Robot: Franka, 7 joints.
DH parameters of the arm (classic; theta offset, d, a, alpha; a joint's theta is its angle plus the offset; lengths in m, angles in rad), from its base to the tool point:
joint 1: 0 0.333 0 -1.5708
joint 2: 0 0 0 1.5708
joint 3: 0 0.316 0.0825 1.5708
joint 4: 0 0 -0.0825 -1.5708
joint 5: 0 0.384 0 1.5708
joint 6: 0 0 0.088 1.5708
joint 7: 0 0.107 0 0
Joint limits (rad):
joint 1: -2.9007..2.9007
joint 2: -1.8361..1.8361
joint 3: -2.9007..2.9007
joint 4: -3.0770..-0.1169
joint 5: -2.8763..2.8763
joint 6: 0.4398..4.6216
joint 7: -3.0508..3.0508
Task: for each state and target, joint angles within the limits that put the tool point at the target. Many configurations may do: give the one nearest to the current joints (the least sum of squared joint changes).
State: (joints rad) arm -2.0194 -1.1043 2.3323 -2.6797 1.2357 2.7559 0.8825
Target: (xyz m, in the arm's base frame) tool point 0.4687 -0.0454 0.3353
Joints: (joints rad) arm -1.6128 -1.1539 1.6998 -2.5034 1.2678 3.0373 0.8825
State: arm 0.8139 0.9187 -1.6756 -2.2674 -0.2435 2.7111 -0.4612
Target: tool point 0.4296 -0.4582 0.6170
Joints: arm 0.4841 0.8232 -1.7425 -1.8127 -0.2254 2.7856 -0.4612
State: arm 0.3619 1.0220 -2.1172 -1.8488 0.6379 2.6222 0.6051
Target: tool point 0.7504 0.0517 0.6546
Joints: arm 0.6994 1.3915 -1.9674 -1.0921 0.5858 2.7257 0.6051
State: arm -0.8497 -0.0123 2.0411 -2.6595 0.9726 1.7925 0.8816
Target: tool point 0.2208 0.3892 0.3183
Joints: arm -1.0014 0.0720 1.9021 -2.4148 0.9928 1.8361 0.8816
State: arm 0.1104 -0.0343 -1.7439 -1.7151 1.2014 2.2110 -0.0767
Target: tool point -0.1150 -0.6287 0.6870
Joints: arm 0.2463 -0.3038 -1.8457 -1.5233 1.2156 2.3252 -0.0767
